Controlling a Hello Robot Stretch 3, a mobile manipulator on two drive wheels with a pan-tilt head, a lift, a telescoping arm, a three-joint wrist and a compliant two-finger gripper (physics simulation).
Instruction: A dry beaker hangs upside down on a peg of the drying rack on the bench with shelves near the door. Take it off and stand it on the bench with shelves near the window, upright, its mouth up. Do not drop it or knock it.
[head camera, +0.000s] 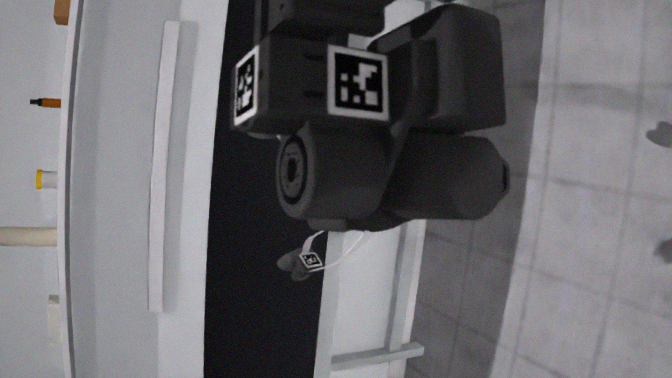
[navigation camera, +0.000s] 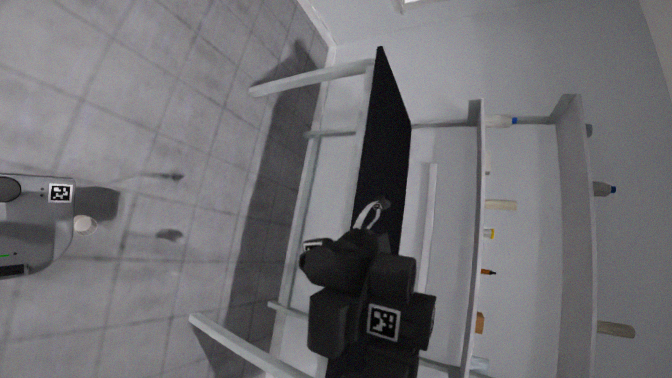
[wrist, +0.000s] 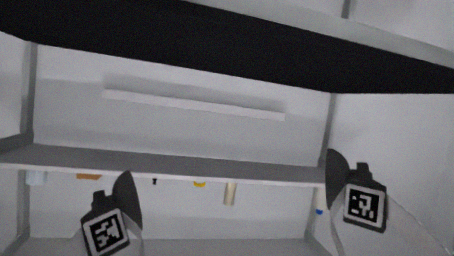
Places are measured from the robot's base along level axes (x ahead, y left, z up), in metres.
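Where they show: gripper, fingertip midpoint: (head camera: 274, 194) (navigation camera: 389, 235) (wrist: 231, 180); robot's base at its link origin: (navigation camera: 4, 188).
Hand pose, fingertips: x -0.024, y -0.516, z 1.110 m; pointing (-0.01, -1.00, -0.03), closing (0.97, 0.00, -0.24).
Note:
Each offset is from my fingertips to the top centre of the thing. "pt": to the spot under its first point. Level surfaces: height alone.
The black bench top {0.196 m down} (head camera: 260, 325) (navigation camera: 390, 125) (wrist: 150, 40) stands under shelves; I cannot tell whether this is the bench near the window or the door. My gripper (head camera: 295, 267) (navigation camera: 384, 202) (wrist: 231, 180) is open, with its fingers wide apart and nothing between them in the wrist view. In the head view its fingertips show over the black top; their height above it is unclear. A small pale round thing {0.102 m back, 0.299 m left, 1.020 m down} (navigation camera: 85, 225) with a thin clear outline shows beside my base in the navigation view; I cannot tell whether it is the beaker. The drying rack does not show.
A white bar {pt 0.130 m back, 0.994 m right, 0.031 m down} (head camera: 162, 165) (navigation camera: 427, 225) (wrist: 195, 106) runs along the back panel. The lower shelf {0.242 m up} (navigation camera: 476, 200) (wrist: 175, 165) holds an orange bottle {pt 0.267 m back, 0.867 m right, 0.297 m up} (head camera: 51, 103) (navigation camera: 487, 272) and a yellow-capped jar {pt 0.066 m back, 0.839 m right, 0.293 m up} (head camera: 47, 179) (navigation camera: 488, 233). My base (navigation camera: 60, 220) stands on the tiled floor.

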